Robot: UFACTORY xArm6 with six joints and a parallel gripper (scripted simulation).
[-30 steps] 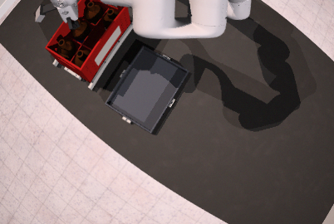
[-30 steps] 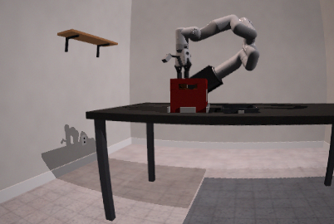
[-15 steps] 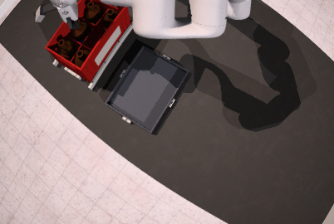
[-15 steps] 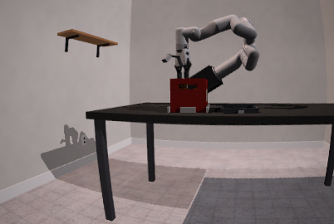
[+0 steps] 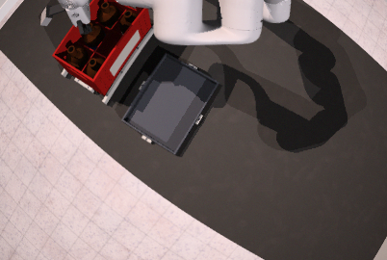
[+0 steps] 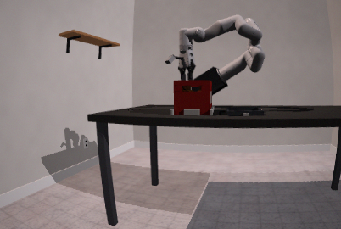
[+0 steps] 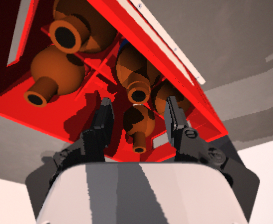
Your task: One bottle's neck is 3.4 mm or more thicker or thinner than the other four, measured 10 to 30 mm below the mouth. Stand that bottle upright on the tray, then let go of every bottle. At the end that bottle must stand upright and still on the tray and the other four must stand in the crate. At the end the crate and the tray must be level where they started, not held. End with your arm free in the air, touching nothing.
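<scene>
Now: hand 1 cm past the red crate, 4 cm to the right of it and 11 cm above it. Round my hand: dark flat tray (3 cm behind, 33 cm to the left, 19 cm below).
</scene>
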